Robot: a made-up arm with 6 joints.
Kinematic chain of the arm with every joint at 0, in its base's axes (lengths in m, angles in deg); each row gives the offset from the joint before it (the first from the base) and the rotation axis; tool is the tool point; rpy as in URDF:
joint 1: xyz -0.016 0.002 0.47 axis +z
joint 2: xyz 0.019 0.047 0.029 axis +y
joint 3: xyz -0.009 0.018 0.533 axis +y
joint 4: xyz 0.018 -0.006 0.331 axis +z
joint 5: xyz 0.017 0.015 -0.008 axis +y
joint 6: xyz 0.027 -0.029 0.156 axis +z
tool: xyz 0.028 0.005 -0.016 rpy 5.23 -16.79 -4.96
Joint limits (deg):
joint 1: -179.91..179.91
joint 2: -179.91..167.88
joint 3: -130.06..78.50
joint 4: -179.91..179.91
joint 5: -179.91..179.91
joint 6: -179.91..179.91
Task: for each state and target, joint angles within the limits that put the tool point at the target. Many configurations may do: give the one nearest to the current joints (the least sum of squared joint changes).
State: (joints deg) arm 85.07 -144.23 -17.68 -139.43 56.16 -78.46
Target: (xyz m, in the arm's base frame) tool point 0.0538 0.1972 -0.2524
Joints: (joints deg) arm 76.15 -168.22 -43.11 -137.10 66.34 -76.33
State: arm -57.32 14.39 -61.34 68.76 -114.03 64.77
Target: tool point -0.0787 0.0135 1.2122
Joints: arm -60.24 18.35 -56.53 65.46 -114.35 65.45
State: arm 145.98 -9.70 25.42 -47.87 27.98 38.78
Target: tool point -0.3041 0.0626 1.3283
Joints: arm 170.23 -4.47 36.38 -38.48 27.89 40.50
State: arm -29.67 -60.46 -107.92 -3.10 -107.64 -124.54
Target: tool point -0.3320 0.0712 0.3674
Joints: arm -9.93 -73.35 -119.90 2.38 -102.81 -122.83
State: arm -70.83 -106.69 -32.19 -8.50 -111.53 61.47
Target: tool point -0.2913 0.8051 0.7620
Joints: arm -64.76 -64.64 -3.77 -10.61 -87.65 57.32
